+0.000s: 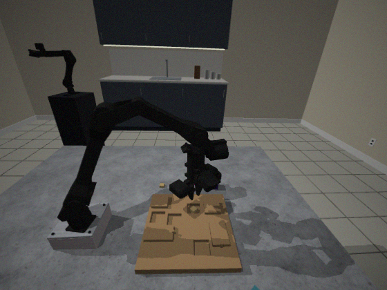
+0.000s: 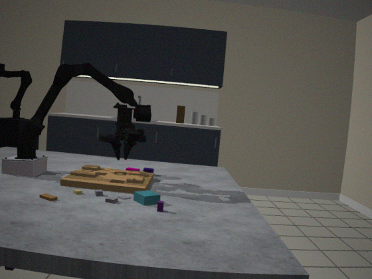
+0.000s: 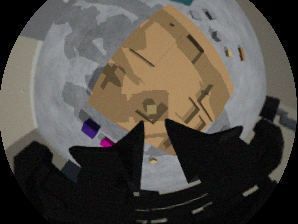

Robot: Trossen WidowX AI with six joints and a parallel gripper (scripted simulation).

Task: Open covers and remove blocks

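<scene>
Right now the tan puzzle board is 60 mm to the right of my gripper tip, 60 mm below it and 20 mm behind it. From my gripper tip the other things lie so: purple block 160 mm to the left, 70 mm ahead, 60 mm below; then magenta block 180 mm to the left, 70 mm below, 10 mm behind; then teal block 280 mm to the right, 190 mm ahead, 60 mm below.
</scene>
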